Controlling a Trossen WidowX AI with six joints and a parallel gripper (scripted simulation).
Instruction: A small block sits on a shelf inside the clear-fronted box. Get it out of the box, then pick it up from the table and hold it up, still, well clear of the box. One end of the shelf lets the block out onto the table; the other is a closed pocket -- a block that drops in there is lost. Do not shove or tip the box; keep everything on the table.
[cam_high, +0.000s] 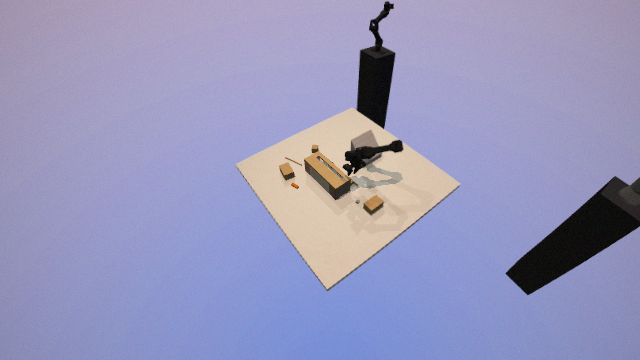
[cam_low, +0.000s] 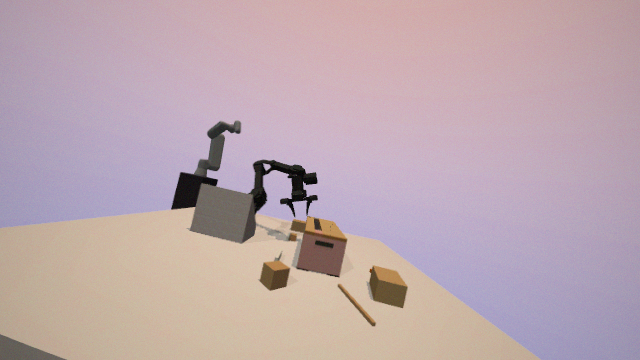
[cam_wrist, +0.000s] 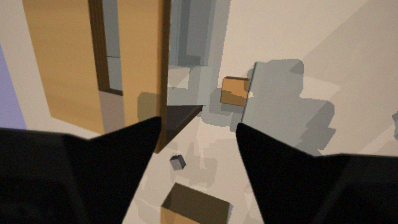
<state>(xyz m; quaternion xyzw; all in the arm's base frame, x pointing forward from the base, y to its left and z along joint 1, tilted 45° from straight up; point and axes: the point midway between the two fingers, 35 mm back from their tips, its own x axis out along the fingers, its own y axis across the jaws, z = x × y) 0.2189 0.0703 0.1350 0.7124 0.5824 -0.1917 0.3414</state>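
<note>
Now: gripper tip 10 mm past the brown cube, 10 mm to the left of it and 110 mm above it. Also, from my gripper tip: orange piece: 360 mm ahead, 230 mm to the right, 120 mm below; then grey block: 50 mm ahead, 160 mm to the left, 120 mm below; then long wooden box: 80 mm ahead, 150 mm to the right, 60 mm below.
</note>
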